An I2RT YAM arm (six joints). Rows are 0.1 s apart.
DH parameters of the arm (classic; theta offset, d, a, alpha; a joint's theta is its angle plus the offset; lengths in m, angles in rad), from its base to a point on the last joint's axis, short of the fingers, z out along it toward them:
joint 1: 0 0.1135 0.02 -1.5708
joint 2: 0 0 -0.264 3.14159
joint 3: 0.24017 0 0.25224 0
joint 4: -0.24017 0 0.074 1.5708
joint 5: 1.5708 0 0 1.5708
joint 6: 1.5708 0.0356 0 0
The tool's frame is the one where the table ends.
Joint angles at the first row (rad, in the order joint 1, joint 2, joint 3, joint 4, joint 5, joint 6):
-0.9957, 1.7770, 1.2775, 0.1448, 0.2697, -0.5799
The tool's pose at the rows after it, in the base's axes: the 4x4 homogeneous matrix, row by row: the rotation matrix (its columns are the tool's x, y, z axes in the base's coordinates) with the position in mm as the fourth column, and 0 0 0 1 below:
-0.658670, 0.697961, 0.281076, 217.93; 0.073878, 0.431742, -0.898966, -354.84; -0.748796, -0.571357, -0.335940, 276.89; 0, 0, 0, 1
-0.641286, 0.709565, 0.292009, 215.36; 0.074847, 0.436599, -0.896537, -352.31; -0.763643, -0.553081, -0.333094, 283.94; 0, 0, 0, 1
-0.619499, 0.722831, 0.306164, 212.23; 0.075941, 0.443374, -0.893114, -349.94; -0.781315, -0.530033, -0.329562, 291.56; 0, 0, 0, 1
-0.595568, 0.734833, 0.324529, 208.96; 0.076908, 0.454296, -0.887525, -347.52; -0.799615, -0.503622, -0.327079, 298.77; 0, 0, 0, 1
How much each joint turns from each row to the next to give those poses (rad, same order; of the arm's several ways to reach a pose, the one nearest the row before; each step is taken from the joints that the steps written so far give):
-0.0029, -0.0187, 0.0072, -0.0256, -0.0166, 0.0205
-0.0031, -0.0195, 0.0038, -0.0189, -0.0137, 0.0189
-0.0049, -0.0201, 0.0053, -0.0199, -0.0187, 0.0228
-0.0057, -0.0197, 0.0048, -0.0200, -0.0244, 0.0245

